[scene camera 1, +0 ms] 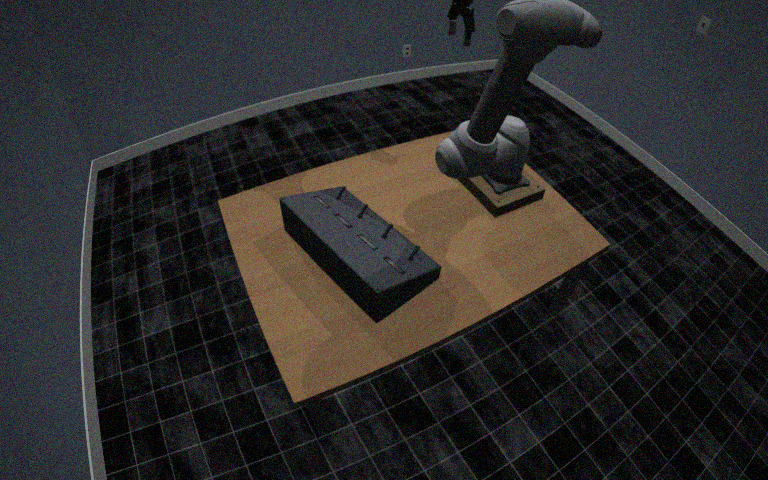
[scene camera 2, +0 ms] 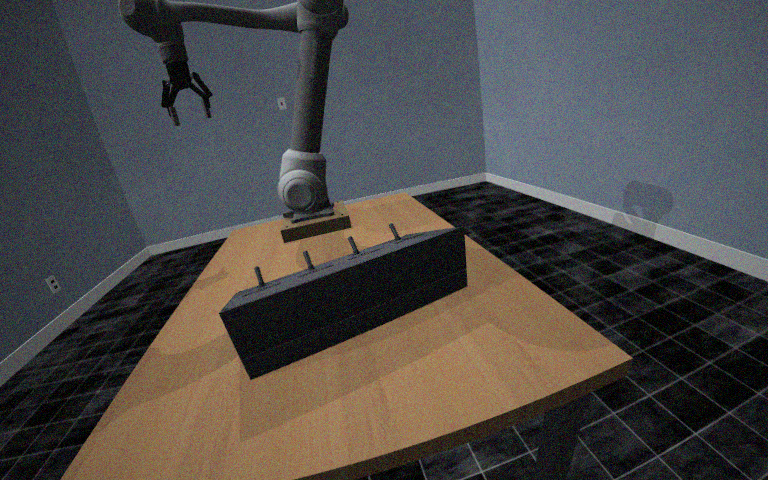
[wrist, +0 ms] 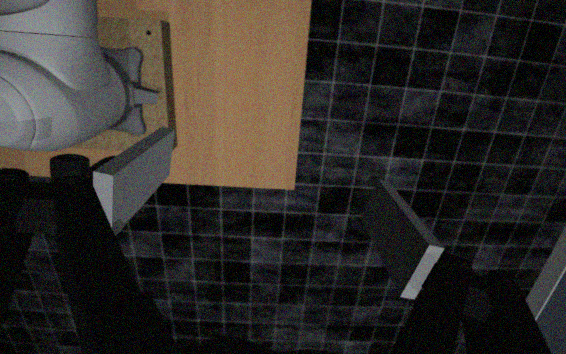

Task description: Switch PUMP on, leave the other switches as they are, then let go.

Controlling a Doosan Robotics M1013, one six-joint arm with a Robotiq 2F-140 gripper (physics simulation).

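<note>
A dark switch box (scene camera 1: 334,254) (scene camera 2: 351,305) with a sloping top stands on the table. Several thin dark levers stand in a row along it, among them one end lever (scene camera 1: 414,252) (scene camera 2: 259,275) and the other end lever (scene camera 1: 340,193) (scene camera 2: 394,231). They lean much alike. Pale marks beside them, such as one slot-like mark (scene camera 1: 367,241), are too small to read, so I cannot tell which switch is PUMP or its state. My gripper (scene camera 1: 459,35) (scene camera 2: 192,118) (wrist: 274,176) is open and empty, high up and well away from the box. The box does not show in the wrist view.
The wooden table (scene camera 1: 339,362) (scene camera 2: 396,407) (wrist: 240,100) bears the arm's base plate (scene camera 1: 518,199) (scene camera 2: 317,227) (wrist: 152,65), behind the box in the second scene view. Dark tiled floor (scene camera 1: 509,396) (scene camera 2: 566,283) (wrist: 250,280) surrounds the table. Below the gripper, the wrist view shows floor and a table corner.
</note>
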